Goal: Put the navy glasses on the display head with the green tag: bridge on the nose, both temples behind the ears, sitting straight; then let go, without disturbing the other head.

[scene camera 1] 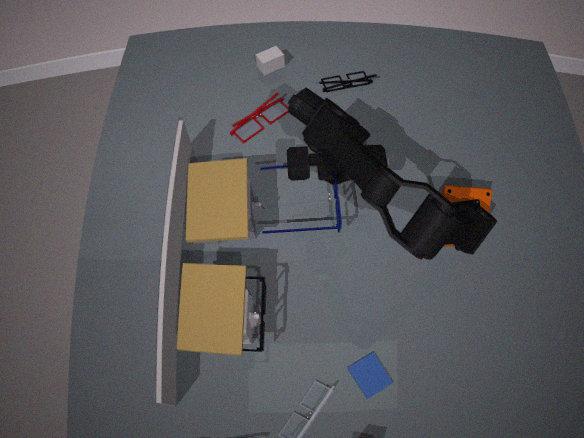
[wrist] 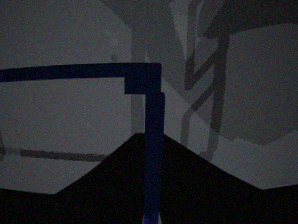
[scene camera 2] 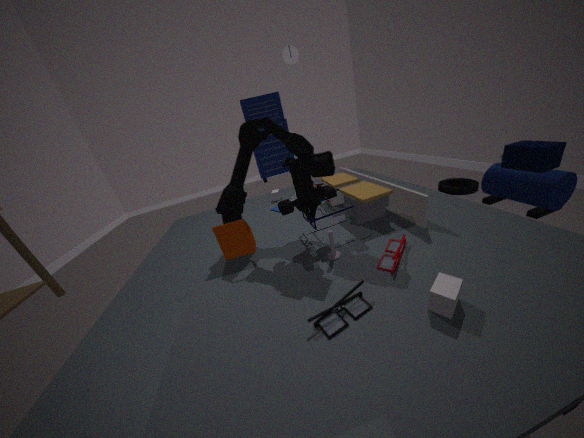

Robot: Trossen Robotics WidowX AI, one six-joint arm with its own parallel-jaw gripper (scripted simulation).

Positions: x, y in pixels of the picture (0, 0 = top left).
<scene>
My gripper shows in scene camera 1 (334, 182), in the wrist view and in scene camera 2. The same spot on my gripper: (wrist: 187, 181) is (scene camera 2: 309, 212).
</scene>
